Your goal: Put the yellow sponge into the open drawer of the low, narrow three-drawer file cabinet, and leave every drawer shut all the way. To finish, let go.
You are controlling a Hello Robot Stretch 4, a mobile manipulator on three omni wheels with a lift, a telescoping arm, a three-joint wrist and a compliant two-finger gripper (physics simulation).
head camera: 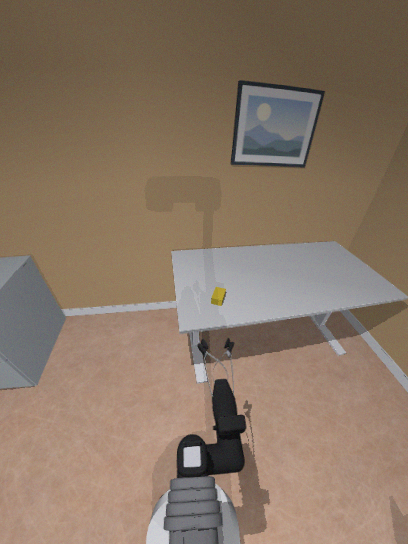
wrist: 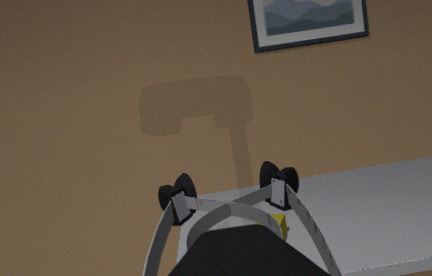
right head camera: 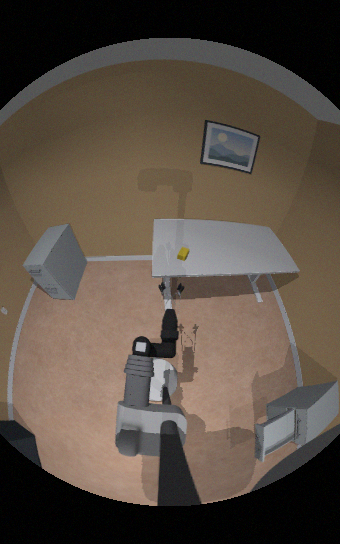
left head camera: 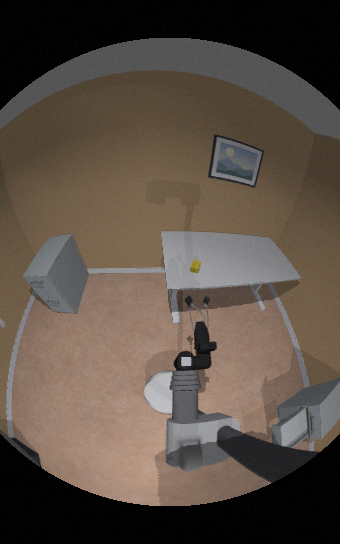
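Seen in the pictures: gripper, fingertip midpoint: [head camera: 215, 339] [wrist: 227, 183] [right head camera: 171, 282] [left head camera: 196, 295]; robot's base at its link origin: [right head camera: 154, 378] [left head camera: 167, 390].
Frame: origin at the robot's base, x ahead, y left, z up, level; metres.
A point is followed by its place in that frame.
Note:
The yellow sponge [head camera: 218, 296] {x 0.900, y -0.158, z 0.738 m} [left head camera: 195, 266] {x 0.897, y -0.159, z 0.738 m} [right head camera: 183, 253] {x 0.902, y -0.166, z 0.737 m} lies on the white table [head camera: 290, 280] {x 1.083, y -0.673, z 0.693 m} [left head camera: 240, 260] {x 1.066, y -0.638, z 0.693 m} [right head camera: 230, 247] {x 1.084, y -0.613, z 0.693 m}, near its left end. In the wrist view the sponge [wrist: 281, 226] {x 0.903, y -0.187, z 0.729 m} is partly hidden behind the gripper. My gripper [head camera: 216, 346] {x 0.484, y -0.082, z 0.946 m} [left head camera: 198, 301] {x 0.484, y -0.082, z 0.946 m} [right head camera: 171, 288] {x 0.484, y -0.082, z 0.946 m} [wrist: 227, 183] {x 0.484, y -0.082, z 0.946 m} is open and empty, on the near side of the table's front edge, short of the sponge. The low file cabinet [left head camera: 325, 407] [right head camera: 320, 410] stands at the lower right in the side head views, with a drawer [left head camera: 292, 428] {x -0.644, y -1.103, z 0.364 m} [right head camera: 278, 431] {x -0.667, y -1.112, z 0.364 m} pulled out.
A taller grey file cabinet [head camera: 30, 320] {x 1.053, y 1.192, z 0.356 m} [left head camera: 67, 275] {x 0.985, y 1.185, z 0.410 m} [right head camera: 62, 262] {x 0.966, y 1.182, z 0.450 m} stands to the left of the table. A dark cabinet [right head camera: 17, 440] shows at the lower left. A table leg [head camera: 199, 357] stands near the gripper. A framed picture [head camera: 277, 125] {x 1.578, y -0.553, z 1.551 m} hangs on the wall.

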